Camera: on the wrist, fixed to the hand. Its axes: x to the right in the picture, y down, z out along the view.
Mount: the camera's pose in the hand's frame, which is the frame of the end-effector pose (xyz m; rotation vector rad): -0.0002 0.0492 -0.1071 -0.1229 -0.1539 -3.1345
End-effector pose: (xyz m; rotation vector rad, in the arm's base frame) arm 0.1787 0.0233 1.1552 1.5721 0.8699 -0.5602
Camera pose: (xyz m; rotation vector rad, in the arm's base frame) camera 0.2050 0.1263 1.2060 1.1417 -1.8343 1.6995
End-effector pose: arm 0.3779 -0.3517 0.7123 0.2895 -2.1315 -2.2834
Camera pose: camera 0.3868 -0.4613 0.7546 -1.4006 -0.2620 0.0735
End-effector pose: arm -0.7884 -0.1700 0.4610 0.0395 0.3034 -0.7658
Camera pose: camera -0.7821 -0.1188 0.3550 0.5180 0.0286 2.3418
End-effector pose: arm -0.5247 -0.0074 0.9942 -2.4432 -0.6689 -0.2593
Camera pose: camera -0.5027 -0.1049 1.0567 -0.6740 2.6680 0.7420
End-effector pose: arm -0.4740 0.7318 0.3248 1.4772 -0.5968 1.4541
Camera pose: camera -0.5683 0.8025 0.3221 0.5882 1.2860 -1.1813
